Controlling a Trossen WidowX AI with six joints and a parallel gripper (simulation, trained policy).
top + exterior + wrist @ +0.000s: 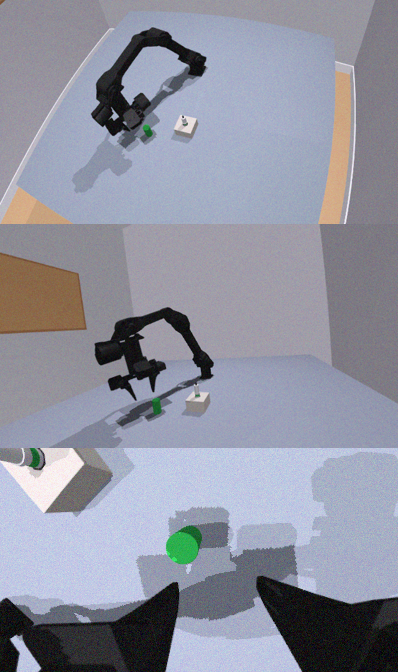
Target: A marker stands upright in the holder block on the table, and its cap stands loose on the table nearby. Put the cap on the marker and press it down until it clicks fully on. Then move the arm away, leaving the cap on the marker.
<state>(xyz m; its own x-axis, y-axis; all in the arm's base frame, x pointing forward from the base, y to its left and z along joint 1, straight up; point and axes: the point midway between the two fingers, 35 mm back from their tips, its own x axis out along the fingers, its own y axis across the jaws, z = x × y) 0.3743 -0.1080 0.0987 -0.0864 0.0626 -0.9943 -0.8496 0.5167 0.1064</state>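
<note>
The green cap is 10 mm behind my gripper tip, 40 mm to the left of it and 40 mm below it. Also, from my gripper tip: holder block (70 mm behind, 170 mm to the left, 50 mm below); white marker (70 mm behind, 170 mm to the left).
</note>
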